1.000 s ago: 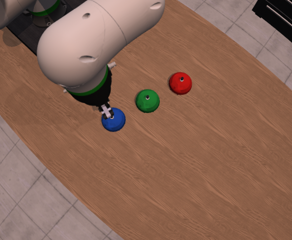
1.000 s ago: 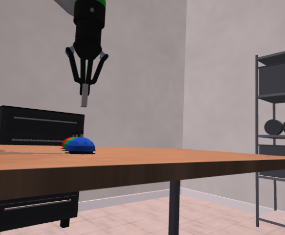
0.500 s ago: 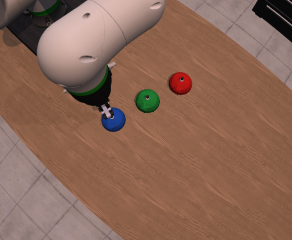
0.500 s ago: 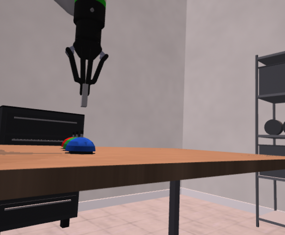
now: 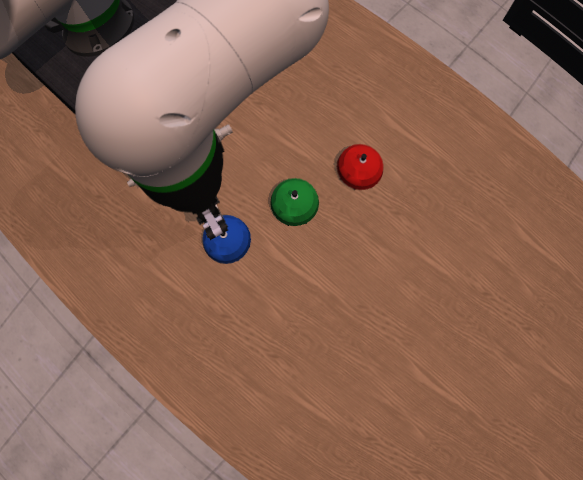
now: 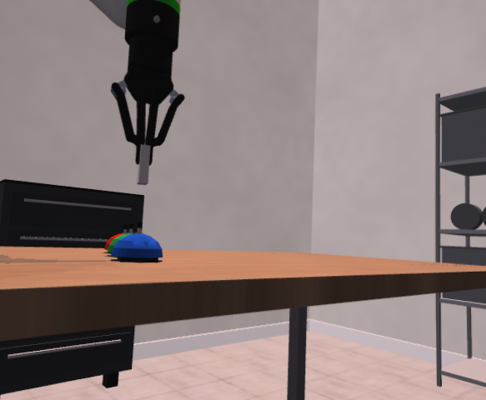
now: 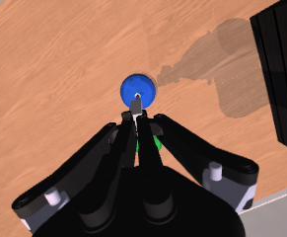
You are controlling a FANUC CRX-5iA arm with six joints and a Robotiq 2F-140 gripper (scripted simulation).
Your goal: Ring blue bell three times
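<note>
Now: hand 12 cm above the blue bell. The rest, counted from my hand: green bell (7 cm ahead, 12 cm to the left, 12 cm below); red bell (13 cm ahead, 24 cm to the left, 12 cm below).
</note>
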